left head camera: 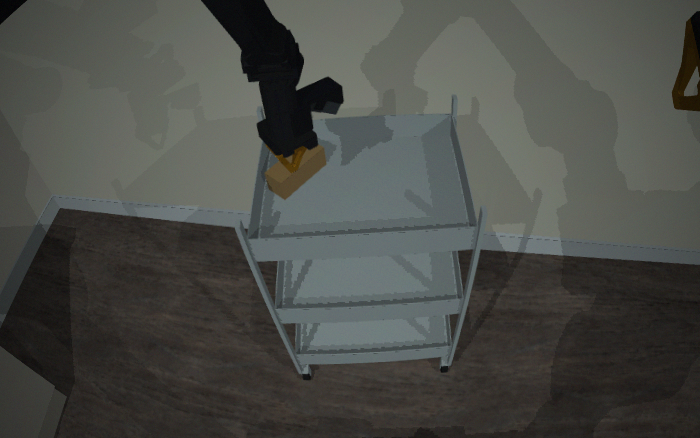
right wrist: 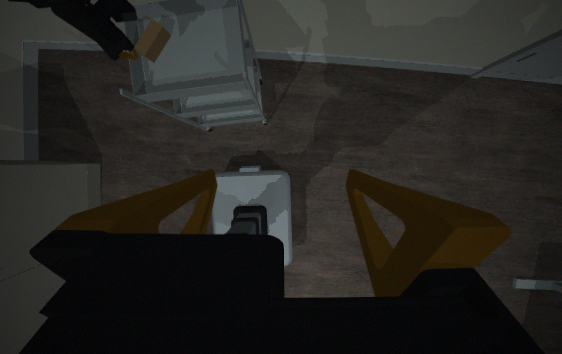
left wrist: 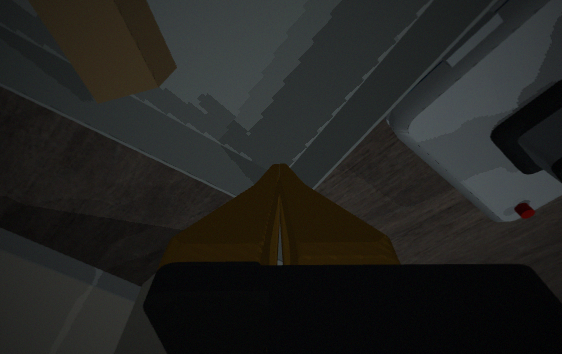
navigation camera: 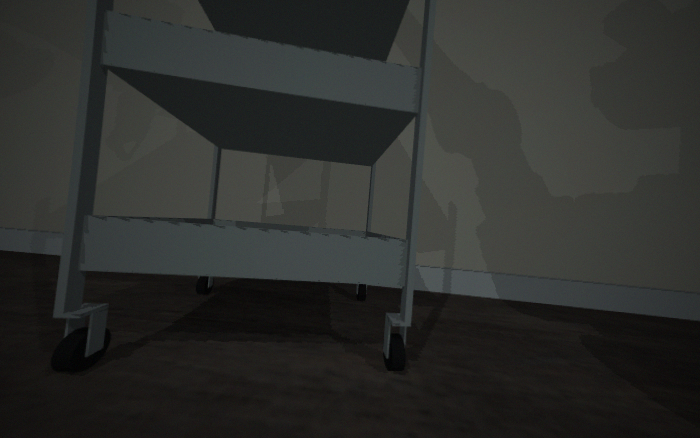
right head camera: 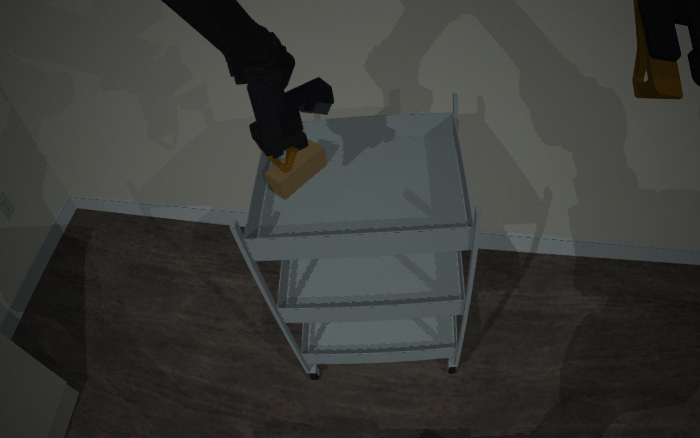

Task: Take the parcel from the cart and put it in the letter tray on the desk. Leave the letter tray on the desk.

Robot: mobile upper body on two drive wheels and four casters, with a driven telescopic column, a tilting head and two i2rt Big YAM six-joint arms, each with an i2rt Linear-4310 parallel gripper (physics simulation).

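Frame: origin at the left arm's base, x ahead, y left, z up, level; centimetres.
Where they show: left gripper, fingertip midpoint: (left head camera: 293, 170) (right wrist: 136, 58) (left wrist: 279, 175) (right head camera: 287, 171); right gripper, fingertip midpoint: (right wrist: 281, 177) (right head camera: 687, 96).
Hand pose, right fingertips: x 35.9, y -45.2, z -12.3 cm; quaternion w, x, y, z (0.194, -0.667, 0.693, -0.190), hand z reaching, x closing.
Note:
After its pixels a point has its place.
The parcel, a tan box (left head camera: 304, 173) @[x 84.9, y 2.4, z -72.1 cm] (right head camera: 304, 171) @[x 85.0, y 2.3, z -71.6 cm] (left wrist: 107, 50) @[x 83.7, y 6.0, z -69.5 cm] (right wrist: 154, 41) @[x 85.0, y 2.3, z -69.9 cm], lies on the top shelf of the grey cart (left head camera: 363, 245) @[x 65.7, y -11.0, z -71.3 cm] (right head camera: 361, 245) @[x 65.7, y -11.5, z -71.3 cm] (right wrist: 192, 86) @[x 69.5, y -9.2, z -74.7 cm] (navigation camera: 247, 253) @[x 65.6, y -9.5, z -124.6 cm], near its left side. My left gripper (left head camera: 294, 169) @[x 72.5, y 0.9, z -58.5 cm] (right head camera: 287, 170) @[x 72.5, y 0.9, z -58.5 cm] (left wrist: 279, 175) @[x 72.5, y 0.9, z -58.5 cm] (right wrist: 136, 57) @[x 72.5, y 0.9, z -58.5 cm] is shut with nothing between its fingertips. In the head views it overlaps the parcel; in the left wrist view the parcel lies apart from the fingertips, at the upper left. My right gripper (right wrist: 281, 177) @[x 35.9, y -45.2, z -12.3 cm] is open and empty, far to the right of the cart. The desk and the letter tray cannot be made out.
The robot's white base (left wrist: 440, 150) @[x 15.7, y -1.5, z -115.0 cm] (right wrist: 280, 200) @[x 13.4, y -42.1, z -115.0 cm] stands in front of the cart. A wall with a pale skirting board (left head camera: 149, 206) @[x 128.5, y 82.6, z -132.9 cm] (right head camera: 154, 205) @[x 129.0, y 87.8, z -132.7 cm] (navigation camera: 567, 294) @[x 108.1, y -101.6, z -137.0 cm] runs behind the cart. A pale block-like surface (left head camera: 25, 402) @[x 30.4, y 98.0, z -113.9 cm] (right head camera: 36, 397) @[x 30.1, y 98.1, z -113.7 cm] (right wrist: 45, 200) @[x 20.2, y 99.0, z -101.1 cm] is at the left.

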